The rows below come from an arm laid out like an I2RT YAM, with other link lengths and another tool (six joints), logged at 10 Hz.
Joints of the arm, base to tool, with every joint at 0 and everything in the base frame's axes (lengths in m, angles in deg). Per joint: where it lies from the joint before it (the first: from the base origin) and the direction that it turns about. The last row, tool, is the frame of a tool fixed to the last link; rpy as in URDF.
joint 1: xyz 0 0 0.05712 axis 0 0 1
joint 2: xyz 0.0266 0.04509 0.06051 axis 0 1 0
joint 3: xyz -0.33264 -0.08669 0 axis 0 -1 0
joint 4: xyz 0.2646 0.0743 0.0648 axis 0 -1 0
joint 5: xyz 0.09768 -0.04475 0.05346 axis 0 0 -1
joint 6: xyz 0.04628 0 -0.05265 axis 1 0 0
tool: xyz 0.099 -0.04 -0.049 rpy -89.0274 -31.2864 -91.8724
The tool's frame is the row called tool.
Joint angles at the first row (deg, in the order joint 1, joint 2, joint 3, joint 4, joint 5, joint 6):
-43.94, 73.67, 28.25, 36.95, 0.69, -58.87
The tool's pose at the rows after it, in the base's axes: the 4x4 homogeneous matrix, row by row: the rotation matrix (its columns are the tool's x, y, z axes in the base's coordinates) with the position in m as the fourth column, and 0 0 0 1 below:
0.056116, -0.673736, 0.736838, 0.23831; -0.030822, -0.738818, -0.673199, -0.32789; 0.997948, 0.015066, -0.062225, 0.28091; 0, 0, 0, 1
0.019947, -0.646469, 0.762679, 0.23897; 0.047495, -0.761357, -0.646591, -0.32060; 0.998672, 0.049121, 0.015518, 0.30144; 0, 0, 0, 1
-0.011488, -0.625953, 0.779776, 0.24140; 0.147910, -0.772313, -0.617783, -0.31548; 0.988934, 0.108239, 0.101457, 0.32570; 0, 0, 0, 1
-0.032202, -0.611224, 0.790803, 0.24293; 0.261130, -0.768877, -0.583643, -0.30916; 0.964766, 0.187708, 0.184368, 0.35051; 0, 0, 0, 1
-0.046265, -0.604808, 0.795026, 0.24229; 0.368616, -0.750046, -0.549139, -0.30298; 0.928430, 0.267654, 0.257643, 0.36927; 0, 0, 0, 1
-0.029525, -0.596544, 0.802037, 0.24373; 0.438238, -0.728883, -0.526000, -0.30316; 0.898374, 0.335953, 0.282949, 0.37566; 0, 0, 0, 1
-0.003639, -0.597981, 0.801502, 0.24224; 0.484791, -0.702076, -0.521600, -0.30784; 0.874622, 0.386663, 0.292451, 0.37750; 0, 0, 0, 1
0.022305, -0.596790, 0.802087, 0.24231; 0.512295, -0.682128, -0.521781, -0.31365; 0.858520, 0.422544, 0.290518, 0.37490; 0, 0, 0, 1
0.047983, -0.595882, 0.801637, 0.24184; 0.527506, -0.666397, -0.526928, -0.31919; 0.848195, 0.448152, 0.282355, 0.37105; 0, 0, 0, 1
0.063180, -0.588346, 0.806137, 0.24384; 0.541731, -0.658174, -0.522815, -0.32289; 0.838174, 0.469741, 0.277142, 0.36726; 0, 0, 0, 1
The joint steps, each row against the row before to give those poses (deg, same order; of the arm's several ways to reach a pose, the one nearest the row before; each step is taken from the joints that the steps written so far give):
0.00, -2.10, -1.57, 2.78, -2.19, -0.83
0.00, -1.49, -0.92, 3.88, -2.07, -1.86
0.00, -0.26, -0.22, 4.92, -1.80, -2.97
-0.05, 0.05, -0.07, 4.99, -1.79, -3.98
-0.35, 0.78, -0.61, 5.83, -1.83, -4.00
-0.89, 1.66, -0.15, 3.48, -2.01, -3.56
-1.40, 1.69, 0.00, 2.38, -1.43, -2.78
-1.14, 1.92, 0.00, 1.90, -1.04, -2.05
-0.96, 1.46, 0.00, 1.03, -0.66, -1.58
-0.57, 1.60, 0.00, 1.35, -0.87, -1.24

